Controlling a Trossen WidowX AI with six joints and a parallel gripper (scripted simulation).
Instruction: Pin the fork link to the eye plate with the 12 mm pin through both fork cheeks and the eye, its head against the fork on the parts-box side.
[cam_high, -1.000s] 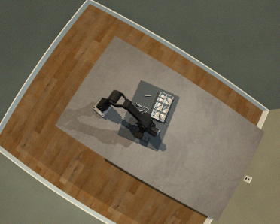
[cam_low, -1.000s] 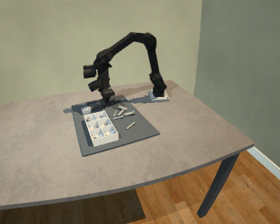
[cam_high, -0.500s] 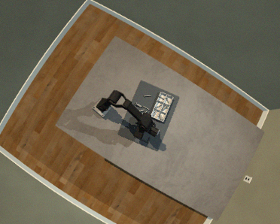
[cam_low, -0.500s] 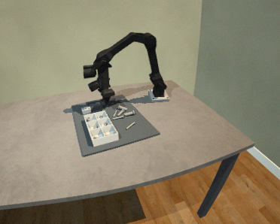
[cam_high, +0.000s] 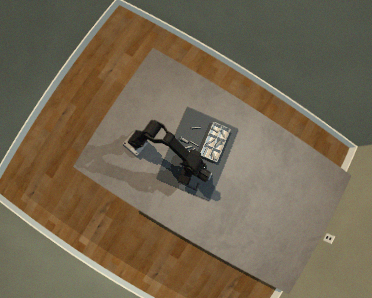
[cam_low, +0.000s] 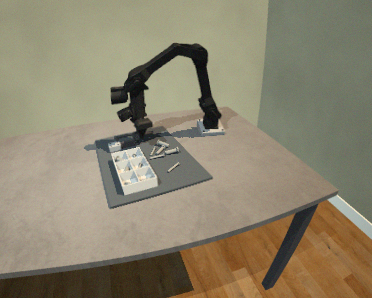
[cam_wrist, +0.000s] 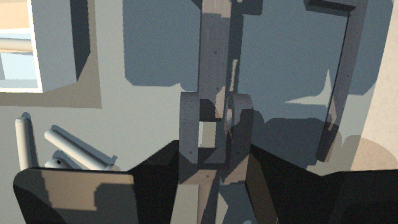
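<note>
Right now my hand is 30 mm short of the eye plate, 10 mm to the right of it and 50 mm above it. The rest, counted from my hand: dark bar (90 mm ahead, 60 mm to the right, 60 mm below); then pale block (110 mm ahead, 40 mm to the left, 50 mm below); then dark mat (10 mm behind, 100 mm to the left, 70 mm below).
</note>
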